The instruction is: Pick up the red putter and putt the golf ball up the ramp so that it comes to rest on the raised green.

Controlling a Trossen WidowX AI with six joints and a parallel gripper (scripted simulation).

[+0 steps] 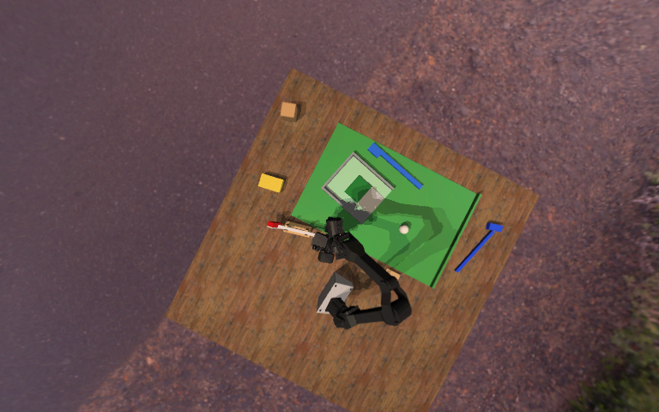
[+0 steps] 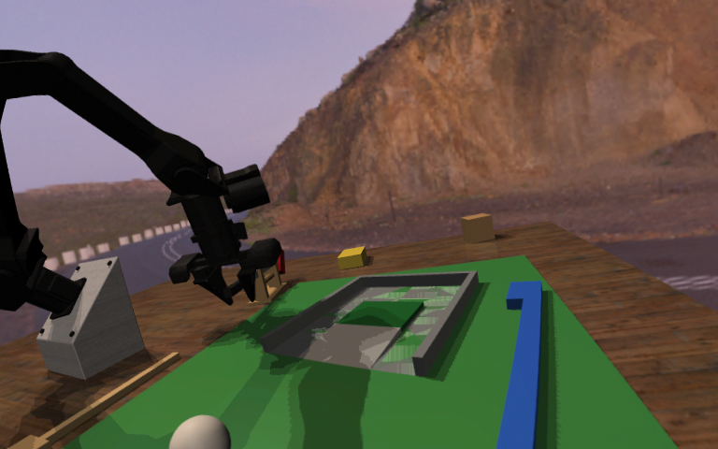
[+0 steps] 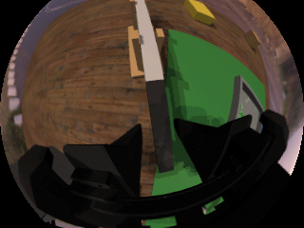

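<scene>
Right now my gripper tip is 110 mm to the right of the red putter, 30 mm below it and 30 mm past it. Also, from my gripper tip: yellow block (330 mm to the left, 110 mm ahead, 20 mm below); wooden stand (130 mm to the left, 30 mm behind); green mat (250 mm ahead, 190 mm to the right, 30 mm below).
</scene>
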